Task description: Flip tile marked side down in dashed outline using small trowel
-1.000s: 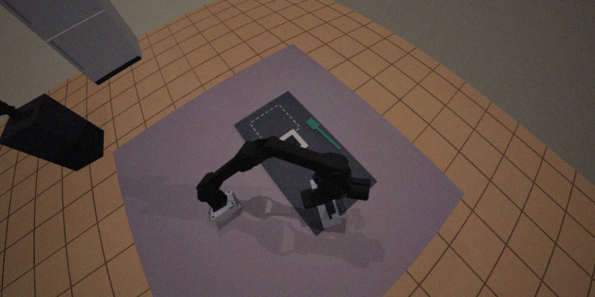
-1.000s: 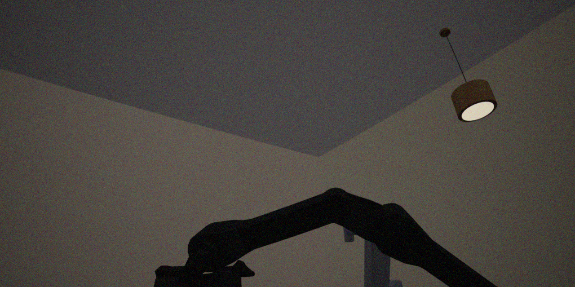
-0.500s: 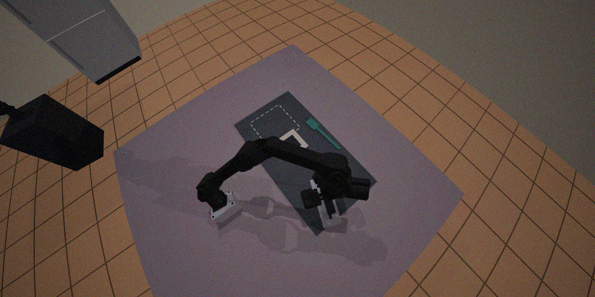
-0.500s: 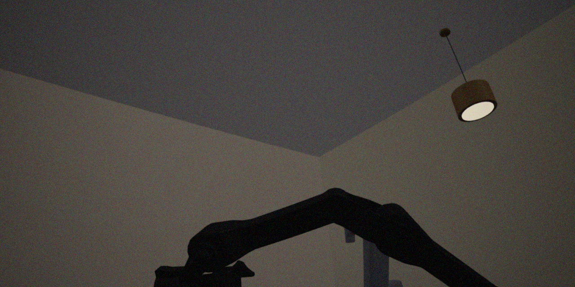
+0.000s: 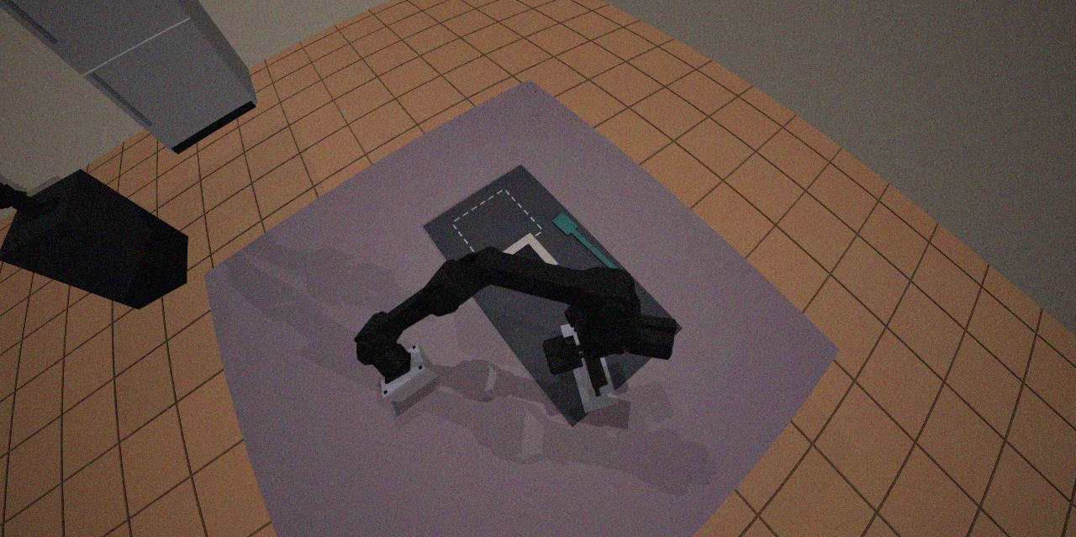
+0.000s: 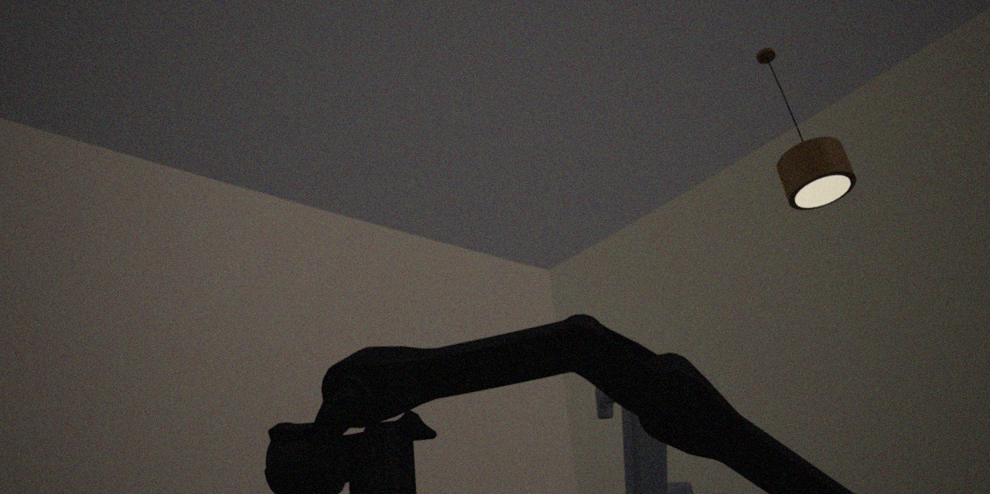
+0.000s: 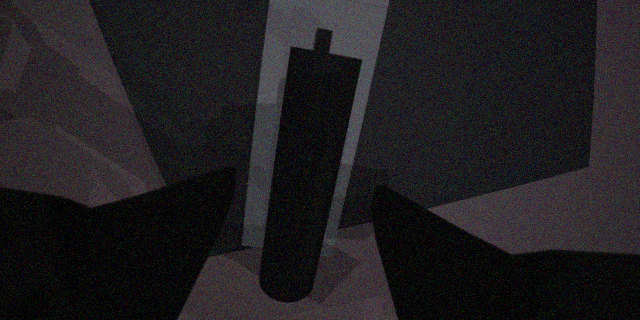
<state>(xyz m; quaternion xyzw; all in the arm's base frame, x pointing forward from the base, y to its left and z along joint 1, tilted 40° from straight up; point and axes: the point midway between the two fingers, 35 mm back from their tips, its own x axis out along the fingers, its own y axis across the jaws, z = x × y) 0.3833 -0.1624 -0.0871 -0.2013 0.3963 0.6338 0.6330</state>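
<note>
Now: gripper tip 1 cm to the right of the trowel and 6 cm above it. Round my gripper tip: tan tile (29 cm to the left, 9 cm below); then teal T-shaped piece (15 cm ahead, 27 cm to the left, 9 cm below).
</note>
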